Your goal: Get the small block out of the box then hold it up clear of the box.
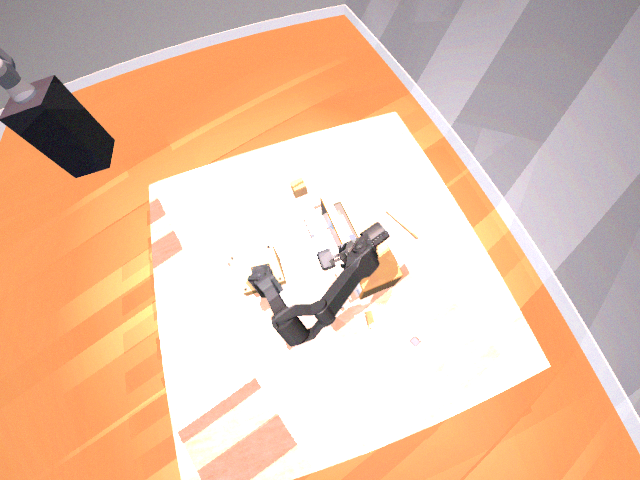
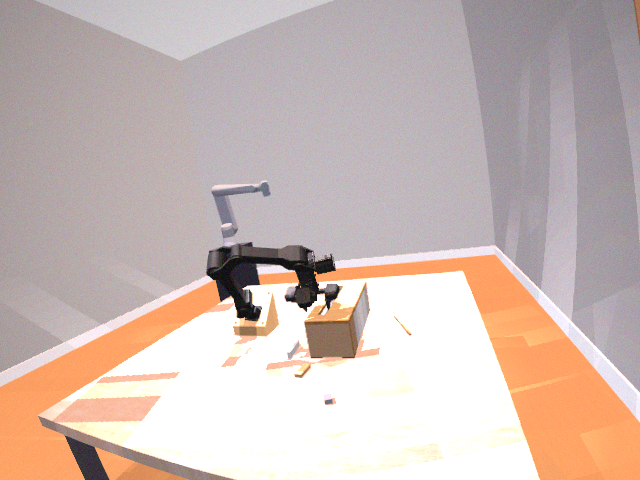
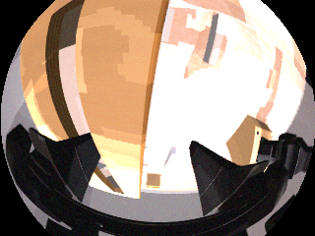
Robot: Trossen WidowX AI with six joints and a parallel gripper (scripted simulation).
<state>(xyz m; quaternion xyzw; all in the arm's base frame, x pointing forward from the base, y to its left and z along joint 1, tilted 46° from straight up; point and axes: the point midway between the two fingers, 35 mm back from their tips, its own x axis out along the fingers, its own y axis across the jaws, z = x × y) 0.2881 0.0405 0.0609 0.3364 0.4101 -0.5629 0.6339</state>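
My gripper tip is 4 cm to the right of the tan box, 4 cm above it and 3 cm short of it. Also, from my gripper tip: tiny grey bit (35 cm to the right, 16 cm ahead, 9 cm below); then thin wooden stick (28 cm ahead, 9 cm to the left, 9 cm below); then tan block (36 cm to the left, 9 cm behind, 7 cm below).
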